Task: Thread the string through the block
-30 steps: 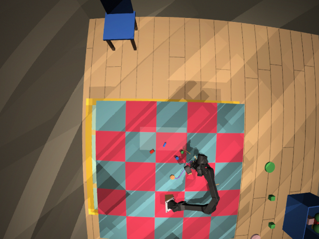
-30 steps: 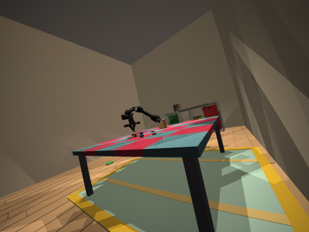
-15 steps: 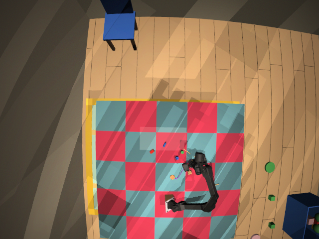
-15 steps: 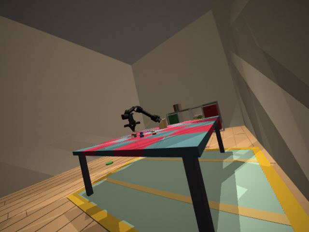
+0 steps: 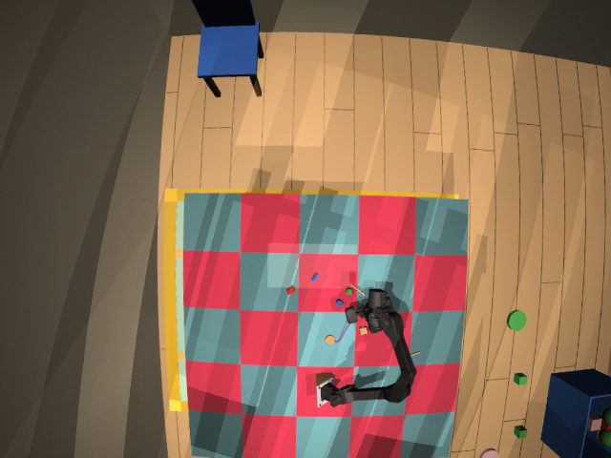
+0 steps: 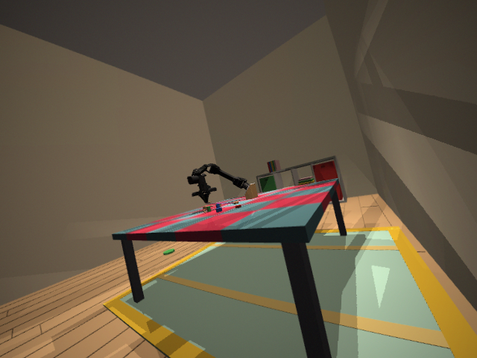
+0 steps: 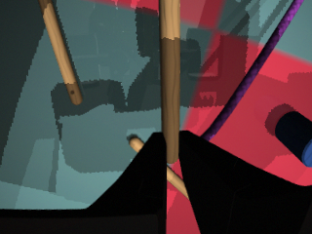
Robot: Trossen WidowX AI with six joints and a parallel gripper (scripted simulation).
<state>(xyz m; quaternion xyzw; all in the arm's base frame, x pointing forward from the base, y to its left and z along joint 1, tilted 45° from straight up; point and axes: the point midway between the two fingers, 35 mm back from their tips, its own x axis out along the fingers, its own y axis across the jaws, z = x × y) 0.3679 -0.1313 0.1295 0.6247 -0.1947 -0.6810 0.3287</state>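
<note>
Now: gripper tip 13 cm past the wooden block and 4 cm above it. The rest, counted from my gripper tip: small wooden piece (16 cm to the right, 14 cm behind, 5 cm below); loose stick (6 cm to the right, 5 cm below, 1 cm behind); green piece (6 cm to the left, 6 cm ahead, 4 cm below).
</note>
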